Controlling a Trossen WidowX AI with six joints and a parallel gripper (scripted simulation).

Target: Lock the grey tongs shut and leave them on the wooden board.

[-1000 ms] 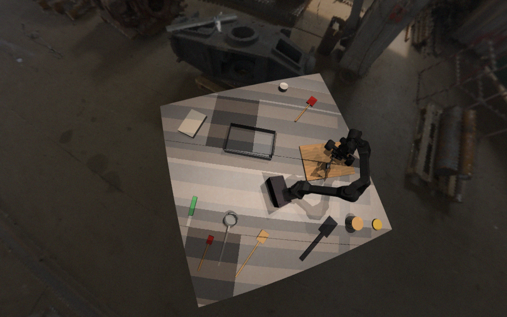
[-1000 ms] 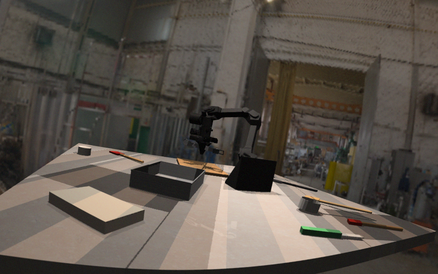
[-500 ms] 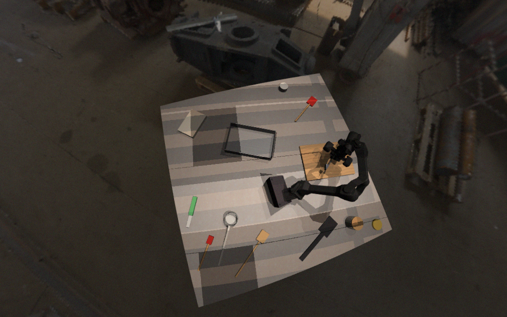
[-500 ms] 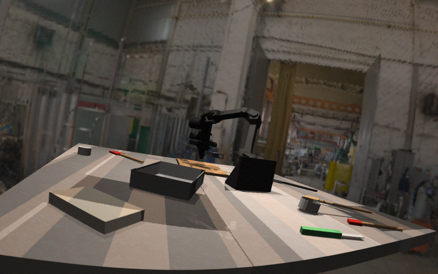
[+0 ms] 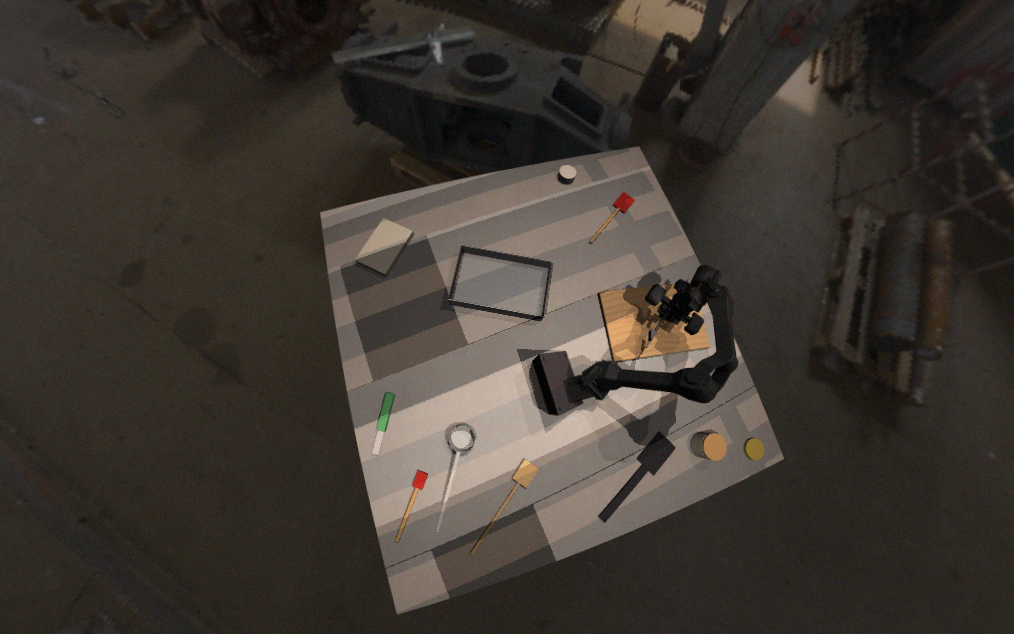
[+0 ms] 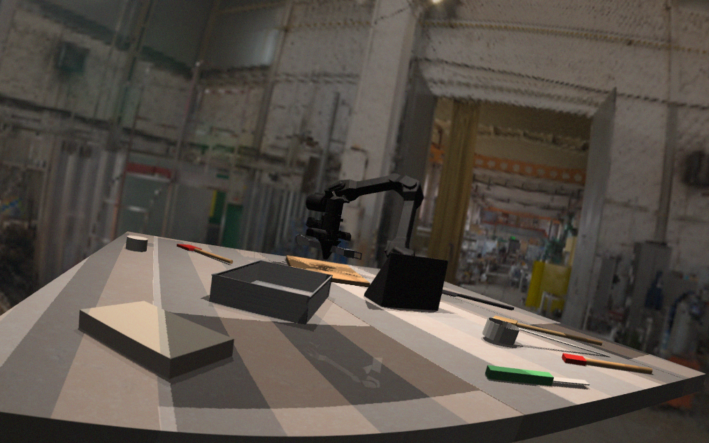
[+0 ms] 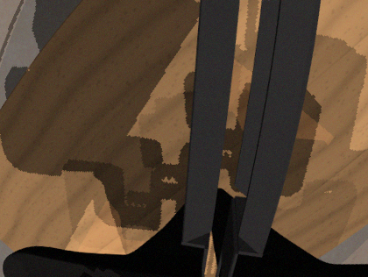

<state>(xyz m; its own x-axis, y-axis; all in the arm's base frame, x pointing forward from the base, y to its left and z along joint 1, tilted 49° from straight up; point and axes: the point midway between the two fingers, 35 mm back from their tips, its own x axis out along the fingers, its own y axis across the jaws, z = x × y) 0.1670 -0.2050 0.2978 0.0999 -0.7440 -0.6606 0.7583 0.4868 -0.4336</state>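
The wooden board is 4 cm below my gripper tip. Round my gripper tip: black spatula: 46 cm behind, 19 cm to the left, 4 cm below; roasting tin: 50 cm to the left, 21 cm ahead, 2 cm below; red spatula: 42 cm ahead, 4 cm below, 2 cm to the left.
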